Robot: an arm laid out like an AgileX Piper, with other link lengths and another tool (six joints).
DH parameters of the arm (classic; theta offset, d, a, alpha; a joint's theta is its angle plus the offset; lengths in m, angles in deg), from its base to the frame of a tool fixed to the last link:
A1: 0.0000 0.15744 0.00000 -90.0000
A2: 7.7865 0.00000 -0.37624 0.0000
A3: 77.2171 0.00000 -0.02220 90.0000
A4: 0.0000 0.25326 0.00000 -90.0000
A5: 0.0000 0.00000 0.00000 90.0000
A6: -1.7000 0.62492 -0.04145 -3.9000
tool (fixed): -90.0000 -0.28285 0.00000 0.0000
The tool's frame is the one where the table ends.
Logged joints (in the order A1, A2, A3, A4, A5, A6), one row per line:
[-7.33, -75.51, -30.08, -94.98, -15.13, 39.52]
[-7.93, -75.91, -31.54, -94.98, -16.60, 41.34]
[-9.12, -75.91, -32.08, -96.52, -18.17, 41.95]
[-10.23, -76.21, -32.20, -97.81, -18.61, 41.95]
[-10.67, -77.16, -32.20, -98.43, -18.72, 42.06]
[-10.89, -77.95, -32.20, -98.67, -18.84, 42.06]
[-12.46, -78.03, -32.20, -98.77, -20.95, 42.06]
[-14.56, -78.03, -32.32, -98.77, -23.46, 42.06]
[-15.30, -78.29, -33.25, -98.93, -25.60, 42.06]
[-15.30, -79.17, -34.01, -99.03, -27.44, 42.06]
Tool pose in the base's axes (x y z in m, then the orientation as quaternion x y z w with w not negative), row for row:
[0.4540, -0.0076, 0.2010, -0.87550, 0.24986, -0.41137, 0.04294]
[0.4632, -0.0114, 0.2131, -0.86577, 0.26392, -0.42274, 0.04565]
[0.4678, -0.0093, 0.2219, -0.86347, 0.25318, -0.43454, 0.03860]
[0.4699, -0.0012, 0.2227, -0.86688, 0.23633, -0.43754, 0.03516]
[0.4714, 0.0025, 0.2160, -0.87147, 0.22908, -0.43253, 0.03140]
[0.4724, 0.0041, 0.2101, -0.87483, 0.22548, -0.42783, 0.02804]
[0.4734, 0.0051, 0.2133, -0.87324, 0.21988, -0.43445, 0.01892]
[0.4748, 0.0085, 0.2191, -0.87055, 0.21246, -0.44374, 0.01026]
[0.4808, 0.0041, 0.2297, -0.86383, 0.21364, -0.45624, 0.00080]
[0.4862, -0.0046, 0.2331, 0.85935, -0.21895, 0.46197, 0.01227]
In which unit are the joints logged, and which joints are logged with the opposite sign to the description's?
The joints are logged in degrees. Opposite sign: A1, A2, A5.
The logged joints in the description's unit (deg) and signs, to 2 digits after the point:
[7.33, 75.51, -30.08, -94.98, 15.13, 39.52]
[7.93, 75.91, -31.54, -94.98, 16.60, 41.34]
[9.12, 75.91, -32.08, -96.52, 18.17, 41.95]
[10.23, 76.21, -32.20, -97.81, 18.61, 41.95]
[10.67, 77.16, -32.20, -98.43, 18.72, 42.06]
[10.89, 77.95, -32.20, -98.67, 18.84, 42.06]
[12.46, 78.03, -32.20, -98.77, 20.95, 42.06]
[14.56, 78.03, -32.32, -98.77, 23.46, 42.06]
[15.30, 78.29, -33.25, -98.93, 25.60, 42.06]
[15.30, 79.17, -34.01, -99.03, 27.44, 42.06]

